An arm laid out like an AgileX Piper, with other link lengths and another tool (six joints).
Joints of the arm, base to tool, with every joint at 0 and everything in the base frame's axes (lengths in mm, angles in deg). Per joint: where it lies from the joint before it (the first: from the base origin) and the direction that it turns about. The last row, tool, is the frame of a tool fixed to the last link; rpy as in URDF.
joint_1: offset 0 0 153.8 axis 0 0 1
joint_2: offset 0 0 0 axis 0 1 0
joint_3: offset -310.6 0 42.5 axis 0 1 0
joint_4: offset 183.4 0 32.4 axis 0.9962 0 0.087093
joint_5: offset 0 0 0 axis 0 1 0
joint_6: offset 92.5 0 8.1 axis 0.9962 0 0.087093
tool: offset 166.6 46 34.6 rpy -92.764 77.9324 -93.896
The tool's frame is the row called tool.
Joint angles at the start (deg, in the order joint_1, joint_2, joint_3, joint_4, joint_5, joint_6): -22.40, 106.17, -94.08, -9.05, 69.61, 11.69
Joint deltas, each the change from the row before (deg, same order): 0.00, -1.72, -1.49, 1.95, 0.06, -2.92; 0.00, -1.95, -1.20, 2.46, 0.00, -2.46; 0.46, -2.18, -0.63, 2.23, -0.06, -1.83; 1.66, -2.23, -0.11, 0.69, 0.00, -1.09; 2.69, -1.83, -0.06, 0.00, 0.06, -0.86; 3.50, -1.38, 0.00, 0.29, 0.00, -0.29; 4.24, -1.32, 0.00, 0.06, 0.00, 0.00; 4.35, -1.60, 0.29, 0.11, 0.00, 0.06; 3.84, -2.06, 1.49, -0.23, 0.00, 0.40
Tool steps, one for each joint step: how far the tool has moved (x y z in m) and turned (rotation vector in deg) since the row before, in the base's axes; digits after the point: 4 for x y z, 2 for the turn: 0.0065, 0.0075, 0.0188, 0.04, -3.01, 2.60; 0.0055, 0.0100, 0.0200, 0.46, -3.34, 2.23; 0.0033, 0.0130, 0.0194, 0.41, -3.15, 2.19; 0.0006, 0.0158, 0.0163, -0.59, -2.24, 2.70; 0.0006, 0.0199, 0.0126, -0.94, -1.59, 3.46; 0.0017, 0.0259, 0.0096, -0.23, -1.36, 3.79; 0.0003, 0.0298, 0.0091, -0.22, -1.30, 4.25; -0.0037, 0.0306, 0.0092, -0.04, -1.32, 4.32; -0.0103, 0.0251, 0.0050, -0.06, -0.58, 3.45
